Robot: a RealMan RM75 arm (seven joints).
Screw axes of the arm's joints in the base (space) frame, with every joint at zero. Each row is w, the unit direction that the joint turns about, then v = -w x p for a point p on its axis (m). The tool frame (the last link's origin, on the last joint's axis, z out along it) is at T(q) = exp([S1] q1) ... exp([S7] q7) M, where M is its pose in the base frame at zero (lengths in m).
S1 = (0, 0, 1, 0, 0, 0)
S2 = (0, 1, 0, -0.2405, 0, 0)
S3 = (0, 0, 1, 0, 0, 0)
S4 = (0, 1, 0, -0.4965, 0, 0)
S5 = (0, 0, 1, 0, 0, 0)
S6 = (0, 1, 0, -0.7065, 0, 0)
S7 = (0, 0, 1, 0, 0, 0)
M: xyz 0 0 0.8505 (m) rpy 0 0 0 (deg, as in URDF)
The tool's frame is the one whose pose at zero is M.
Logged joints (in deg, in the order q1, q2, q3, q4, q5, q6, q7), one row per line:
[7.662, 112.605, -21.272, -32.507, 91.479, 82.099, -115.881]
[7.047, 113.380, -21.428, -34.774, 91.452, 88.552, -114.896]
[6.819, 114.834, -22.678, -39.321, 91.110, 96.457, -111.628]
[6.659, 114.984, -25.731, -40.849, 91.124, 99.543, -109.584]
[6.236, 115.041, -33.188, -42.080, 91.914, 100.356, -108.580]
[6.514, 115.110, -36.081, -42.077, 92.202, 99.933, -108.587]
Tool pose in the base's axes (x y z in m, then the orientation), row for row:
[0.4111, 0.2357, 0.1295, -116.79, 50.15, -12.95]
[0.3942, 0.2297, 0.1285, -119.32, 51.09, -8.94]
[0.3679, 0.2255, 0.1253, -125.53, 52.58, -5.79]
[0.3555, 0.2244, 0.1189, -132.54, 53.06, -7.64]
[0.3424, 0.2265, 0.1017, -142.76, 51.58, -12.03]
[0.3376, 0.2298, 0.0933, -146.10, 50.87, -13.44]
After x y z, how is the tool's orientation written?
As angles about the fixed x, y, z axes (roll, pitch, yaw), in degrees.
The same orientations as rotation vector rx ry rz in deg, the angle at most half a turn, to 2 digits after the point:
[-102.19, 42.40, 42.05]
[-105.99, 38.78, 46.83]
[-112.37, 34.70, 53.27]
[-117.46, 34.12, 56.01]
[-125.04, 34.12, 56.96]
[-127.64, 34.12, 57.10]

